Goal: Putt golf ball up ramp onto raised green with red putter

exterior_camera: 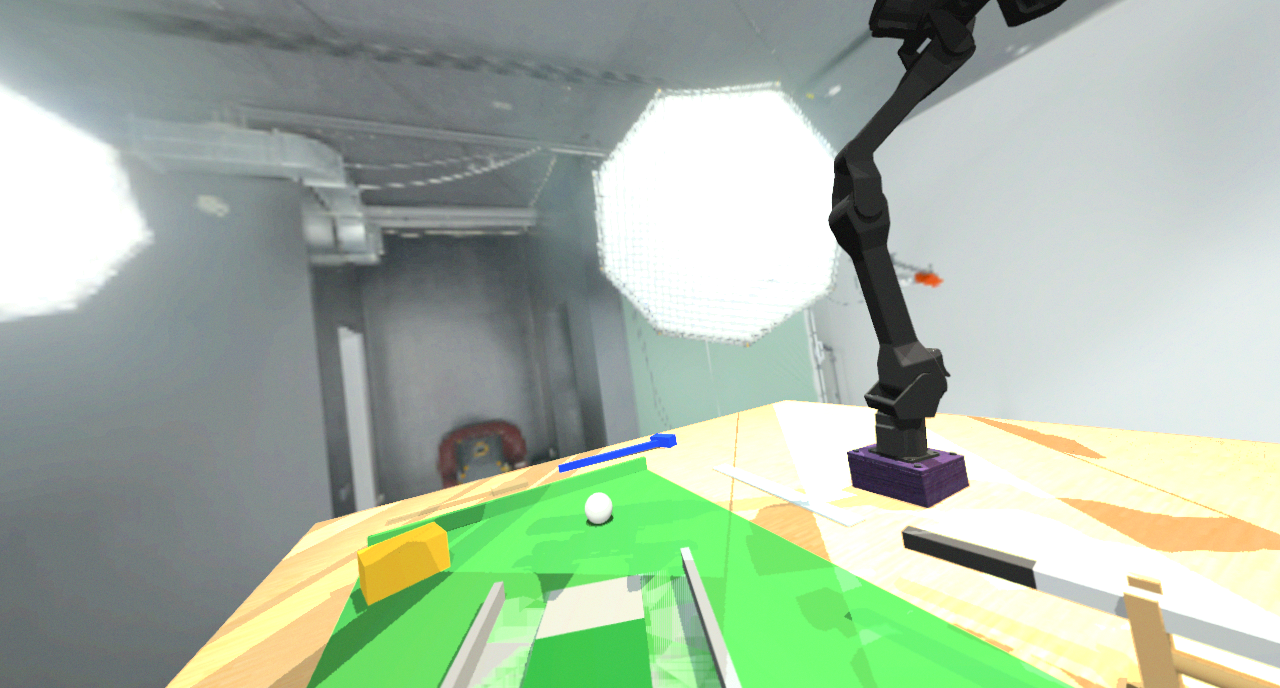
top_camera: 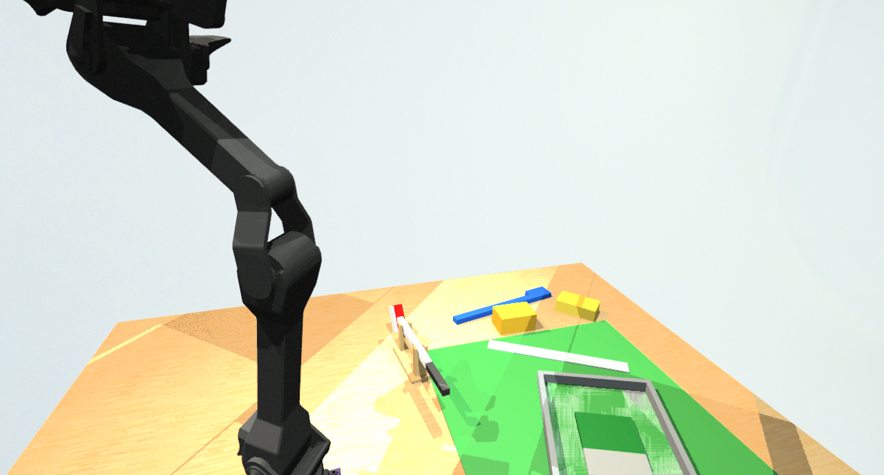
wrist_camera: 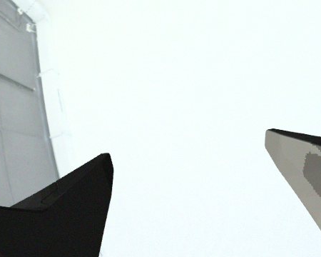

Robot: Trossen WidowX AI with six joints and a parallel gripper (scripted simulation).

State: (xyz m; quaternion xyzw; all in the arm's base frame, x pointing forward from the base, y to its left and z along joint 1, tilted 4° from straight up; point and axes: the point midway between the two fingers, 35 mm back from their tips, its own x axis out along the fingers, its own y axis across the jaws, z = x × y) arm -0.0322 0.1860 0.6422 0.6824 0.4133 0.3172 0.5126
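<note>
My gripper tip is now 620 mm above the red putter, 240 mm short of it and 60 mm to the right of it. The rest, counted from my gripper tip: green mat (680 mm below, 530 mm ahead, 240 mm to the right); wooden stand (640 mm below, 240 mm ahead, 80 mm to the left); white golf ball (650 mm below, 470 mm ahead, 440 mm to the right).
</note>
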